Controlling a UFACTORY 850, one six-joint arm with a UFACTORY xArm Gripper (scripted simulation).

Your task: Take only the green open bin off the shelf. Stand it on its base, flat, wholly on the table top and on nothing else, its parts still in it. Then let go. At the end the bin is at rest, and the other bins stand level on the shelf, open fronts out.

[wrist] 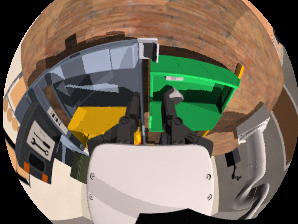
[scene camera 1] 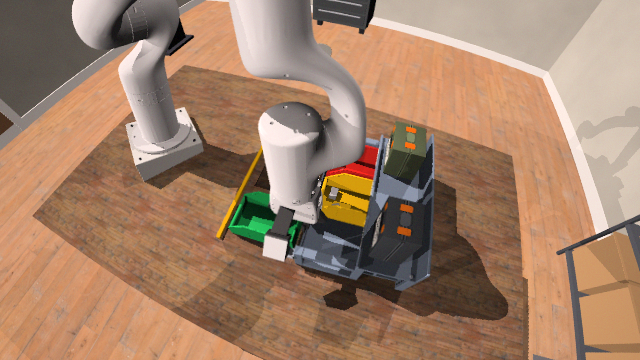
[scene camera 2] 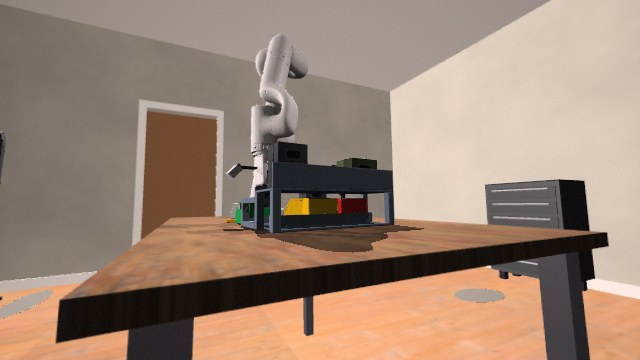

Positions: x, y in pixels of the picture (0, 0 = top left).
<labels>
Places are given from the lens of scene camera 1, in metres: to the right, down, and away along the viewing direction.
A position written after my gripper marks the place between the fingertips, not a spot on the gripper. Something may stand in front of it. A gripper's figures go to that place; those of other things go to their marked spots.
my gripper (scene camera 1: 297, 225): -0.05, 0.11, 0.60
green bin (scene camera 1: 256, 218): -0.17, 0.10, 0.66
yellow bin (scene camera 1: 354, 192): 0.10, 0.04, 0.71
</labels>
